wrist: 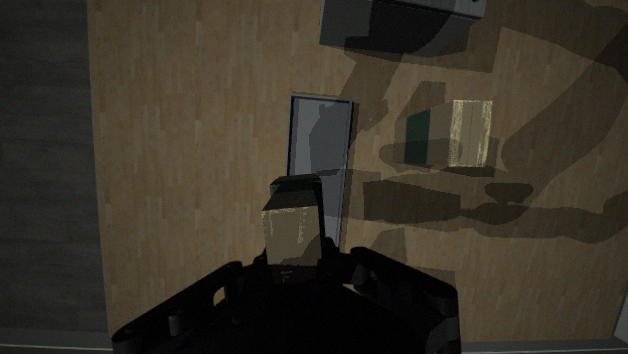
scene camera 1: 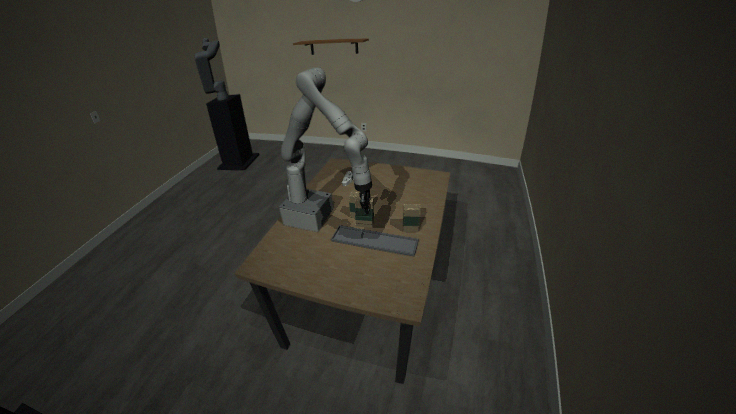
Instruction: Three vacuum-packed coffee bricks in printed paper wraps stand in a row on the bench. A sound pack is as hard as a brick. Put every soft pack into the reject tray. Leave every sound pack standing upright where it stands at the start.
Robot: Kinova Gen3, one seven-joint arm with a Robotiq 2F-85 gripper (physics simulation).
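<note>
My gripper is shut on the middle coffee pack, a tan block with a green band. It holds the pack upright in the air; in the wrist view the pack overlaps part of the tray. The left pack stands upright on the bench near the robot base, partly hidden behind the held pack and gripper in the scene view. The right pack stands upright at the right; it does not show in the wrist view. The long grey reject tray lies on the bench, and no pack is seen in it.
The grey robot base block stands at the bench's left edge. A small white object lies behind the packs. The wooden bench carries the tray in front of the row. Arm shadows cross the bench.
</note>
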